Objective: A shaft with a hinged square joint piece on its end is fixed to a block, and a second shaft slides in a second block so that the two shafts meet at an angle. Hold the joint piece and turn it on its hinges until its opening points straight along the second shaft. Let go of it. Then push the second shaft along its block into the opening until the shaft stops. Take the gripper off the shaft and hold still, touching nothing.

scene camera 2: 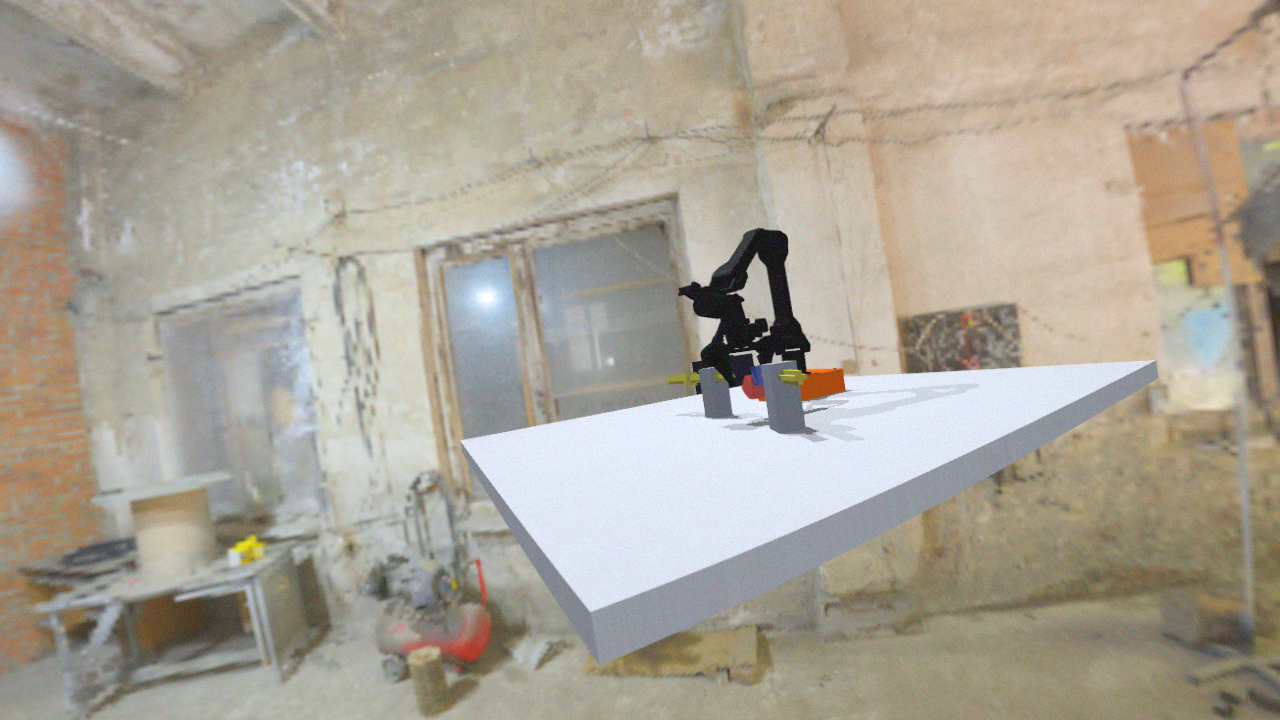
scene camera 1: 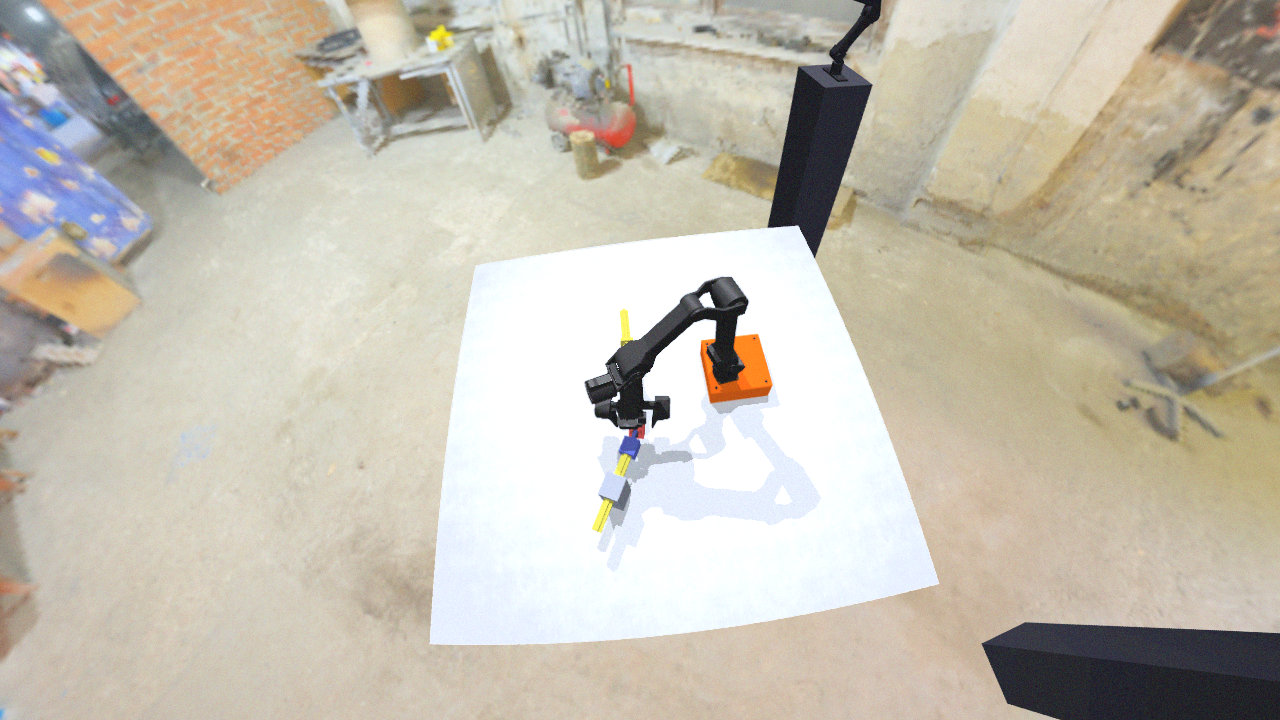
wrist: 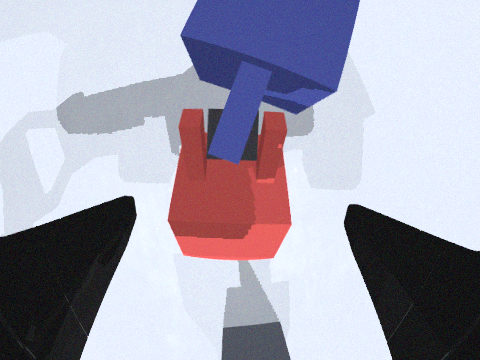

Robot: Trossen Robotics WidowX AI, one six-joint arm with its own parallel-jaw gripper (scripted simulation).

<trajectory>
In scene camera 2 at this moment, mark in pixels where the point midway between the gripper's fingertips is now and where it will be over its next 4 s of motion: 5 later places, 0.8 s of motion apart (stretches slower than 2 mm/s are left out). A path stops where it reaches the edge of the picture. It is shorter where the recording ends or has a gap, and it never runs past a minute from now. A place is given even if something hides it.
My gripper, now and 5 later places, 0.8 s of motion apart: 751, 384; 756, 402; 757, 406; 750, 399; 748, 395; 748, 386
</trajectory>
